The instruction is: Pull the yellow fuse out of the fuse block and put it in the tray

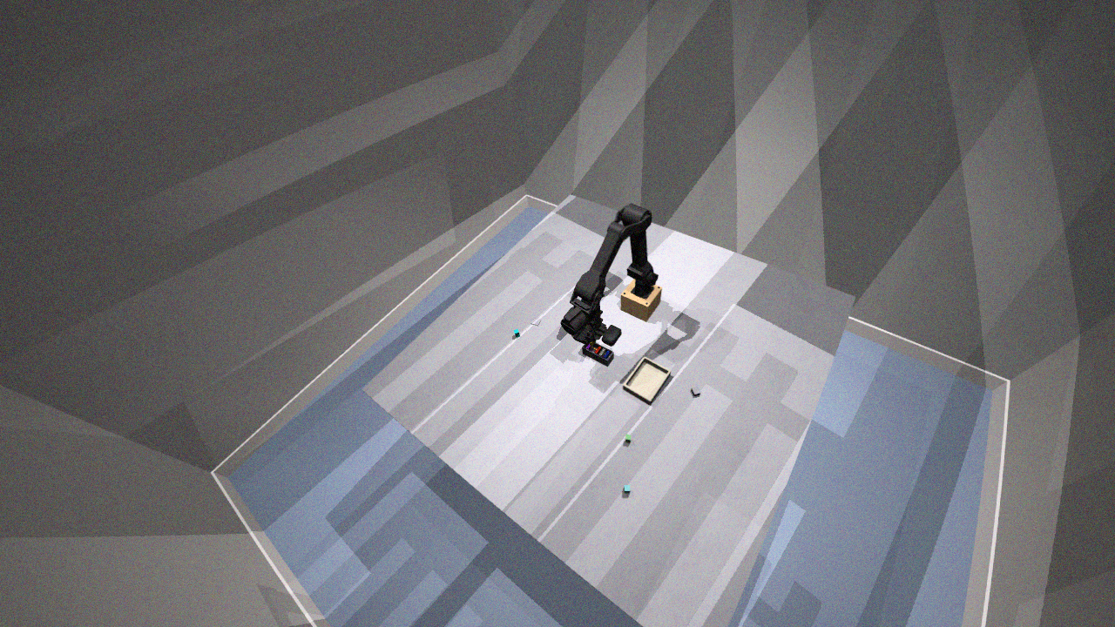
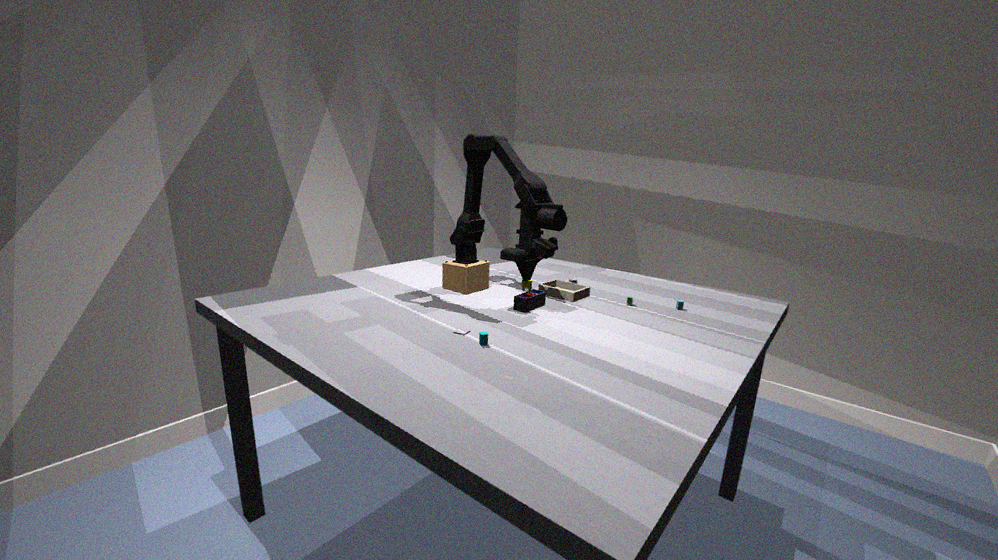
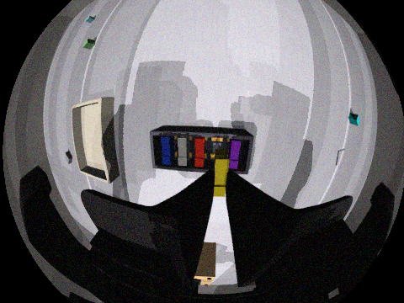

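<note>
The cream tray lies 210 mm to the left of my gripper tip and 80 mm below it. The rest, counted from my gripper tip: yellow fuse: 10 mm below; teal cube: 280 mm to the right, 90 mm ahead, 70 mm below.
</note>
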